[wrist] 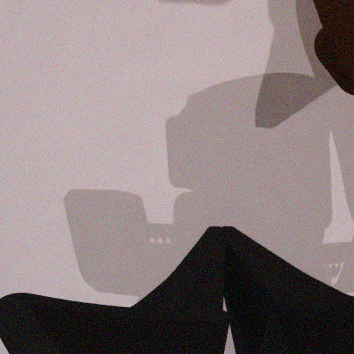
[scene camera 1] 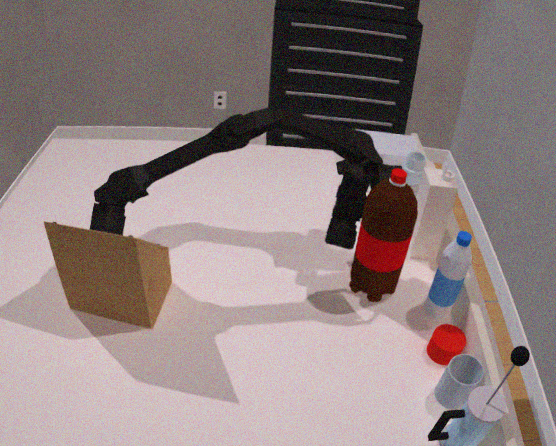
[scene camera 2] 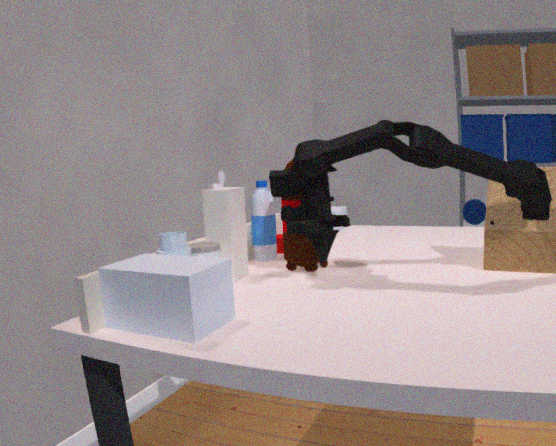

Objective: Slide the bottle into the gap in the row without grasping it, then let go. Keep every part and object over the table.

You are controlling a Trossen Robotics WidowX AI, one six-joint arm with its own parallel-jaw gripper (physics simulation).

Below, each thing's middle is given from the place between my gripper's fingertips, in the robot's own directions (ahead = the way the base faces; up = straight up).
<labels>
I see my gripper 11 cm below the brown bottle (scene camera 1: 390, 211), 9 cm to the left of it and 9 cm short of it. From my hand the other things lie so: blue-labelled bottle (scene camera 1: 456, 258) 25 cm ahead, 13 cm to the right, 7 cm above; then red cylinder (scene camera 1: 447, 341) 26 cm ahead, 25 cm to the right, 2 cm below; then tall white carton (scene camera 2: 224, 208) 22 cm ahead, 9 cm above, 7 cm to the left.
</labels>
